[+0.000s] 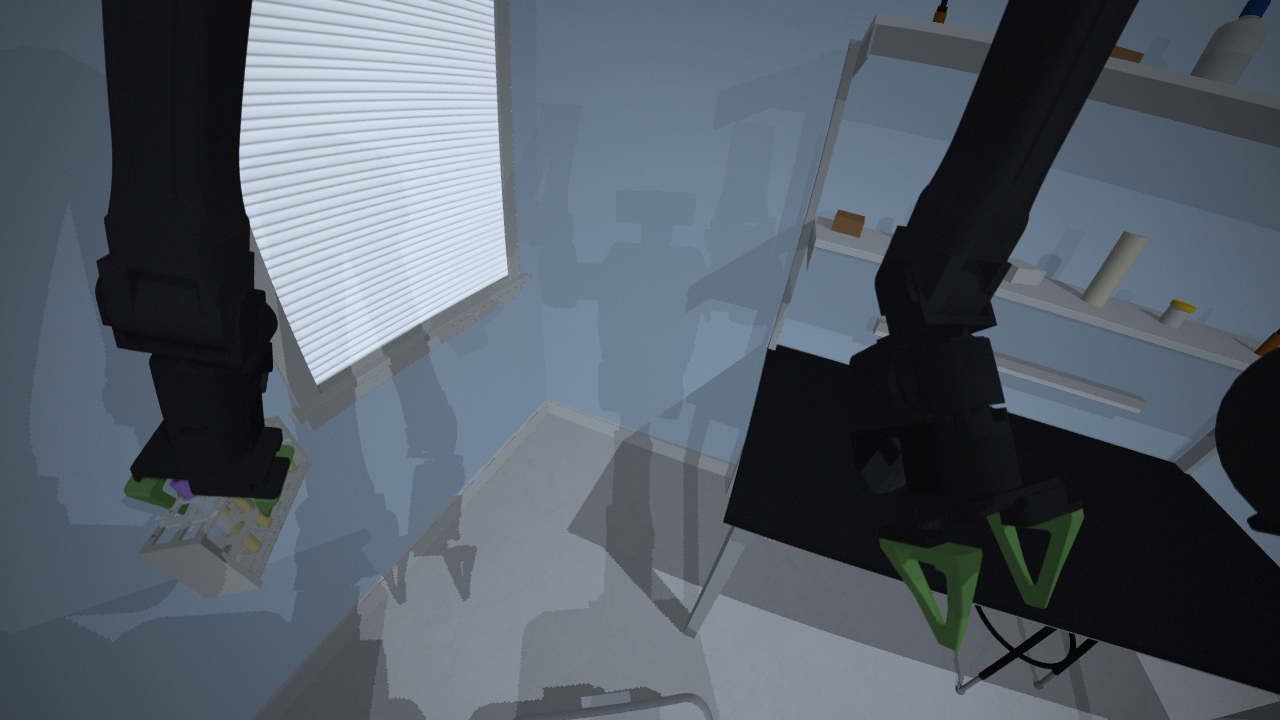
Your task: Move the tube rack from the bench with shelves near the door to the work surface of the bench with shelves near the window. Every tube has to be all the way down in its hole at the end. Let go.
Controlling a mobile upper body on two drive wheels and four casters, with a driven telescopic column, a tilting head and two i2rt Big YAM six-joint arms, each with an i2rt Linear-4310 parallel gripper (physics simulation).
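Frame: origin at the left arm's base, x right, y ahead, z up, level; metres.
Seen in the pictures: left gripper, fingertip midpoint: (228,510); right gripper, fingertip midpoint: (995,625).
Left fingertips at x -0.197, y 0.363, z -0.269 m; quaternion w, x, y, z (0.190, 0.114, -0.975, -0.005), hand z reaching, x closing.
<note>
Pixels of each thing's middle, then the offset from my left fingertips to it. "pt": a spot on its surface instead. Level surfaces: height alone.
- tube rack, body centre: (242,500) dx +0.010, dy +0.013, dz +0.002 m
- purple tube cap, surface spot: (183,488) pt dx +0.020, dy -0.029, dz +0.075 m
- bench's black work surface, its level: dz -0.323 m
- brown block, body centre: (848,223) dx +1.100, dy +0.664, dz +0.154 m
- pale cylinder, body centre: (1113,270) dx +1.630, dy +0.286, dz +0.223 m
- yellow-capped jar, body centre: (1176,314) dx +1.826, dy +0.184, dz +0.164 m
- large bottle, body centre: (1227,54) dx +1.628, dy +0.322, dz +0.680 m
- bench leg, surface spot: (713,582) pt dx +0.722, dy +0.170, dz -0.658 m
- window, surface spot: (384,179) pt dx -0.083, dy +0.785, dz +0.183 m
My left gripper (212,503) is shut on the tube rack (204,565), a pale grey box with square openings, at the lower left. The rack is held in the air, tilted, with the floor and wall behind it. A purple tube cap (183,488) and yellowish tube parts (247,538) show in it; the gripper hides part of it, and how deep each tube sits cannot be told. My right gripper (998,625) is open and empty, in front of the near edge of the bench with shelves near the window. The bench's black work surface (805,447) is at the right.
Shelves (939,53) above the bench hold a brown block (848,222), a pale cylinder (1115,268), a yellow-capped jar (1177,312) and a large bottle (1229,49). The bench leg (713,582) stands on the floor. The window (384,179) is at the upper left. A black rounded shape (1257,438) is at the right edge.
</note>
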